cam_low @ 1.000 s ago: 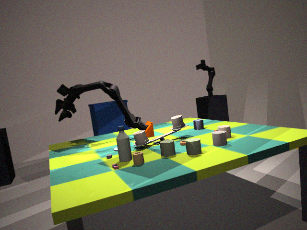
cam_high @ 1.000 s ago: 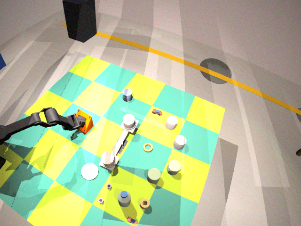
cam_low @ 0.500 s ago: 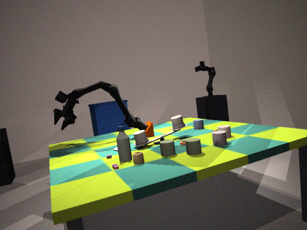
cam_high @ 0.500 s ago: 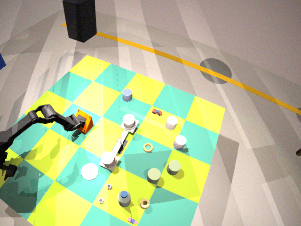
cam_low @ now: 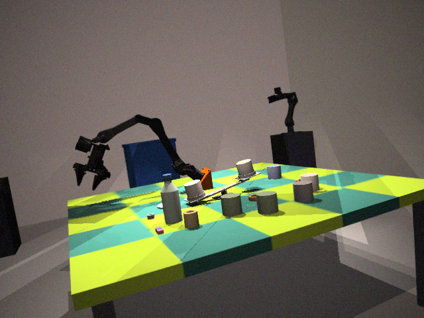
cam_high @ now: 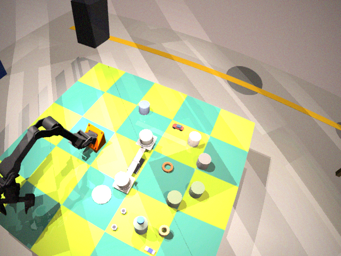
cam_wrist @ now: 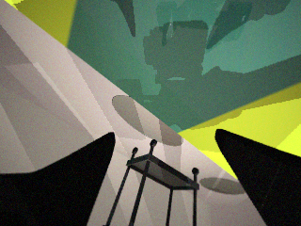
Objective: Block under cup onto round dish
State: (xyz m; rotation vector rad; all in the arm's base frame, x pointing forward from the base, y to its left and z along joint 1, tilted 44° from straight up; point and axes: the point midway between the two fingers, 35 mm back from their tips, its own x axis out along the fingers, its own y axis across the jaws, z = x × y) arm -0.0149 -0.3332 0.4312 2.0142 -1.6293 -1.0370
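My gripper tip is 31 cm short of the dark grey-green block, 43 cm to the right of it and 7 cm above it. Round my gripper tip: blue-grey cylinder: 13 cm ahead, 91 cm to the left, 7 cm below; round dish: 24 cm ahead, 32 cm to the left, 10 cm below; balance beam: 31 cm ahead, 56 cm to the left, 7 cm below.
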